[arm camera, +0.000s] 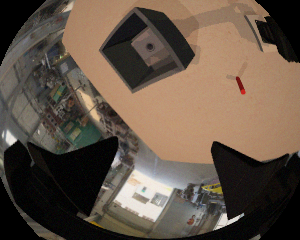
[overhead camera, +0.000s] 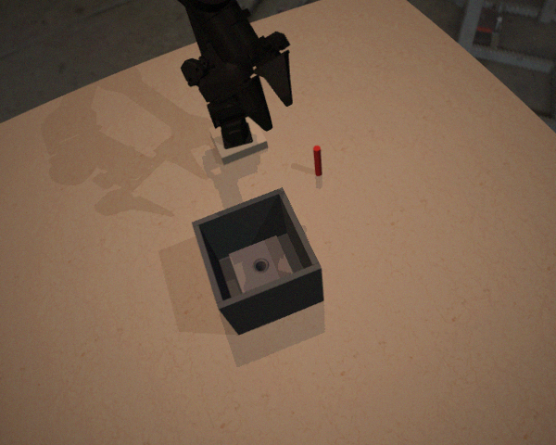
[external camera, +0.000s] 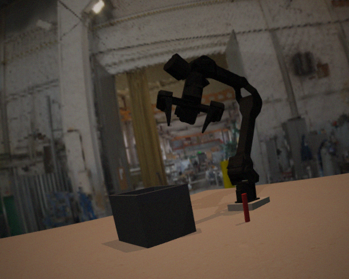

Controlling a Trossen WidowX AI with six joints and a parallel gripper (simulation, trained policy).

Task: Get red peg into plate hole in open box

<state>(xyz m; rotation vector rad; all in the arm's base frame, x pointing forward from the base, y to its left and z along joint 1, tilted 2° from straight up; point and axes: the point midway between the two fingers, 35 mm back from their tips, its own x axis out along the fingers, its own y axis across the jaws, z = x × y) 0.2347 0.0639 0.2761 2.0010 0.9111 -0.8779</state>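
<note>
My gripper tip is now 10 cm past the red peg, 7 cm to the right of it and 24 cm above it. The rest, counted from my gripper tip: plate 10 cm ahead, 9 cm to the right, 23 cm below.
</note>
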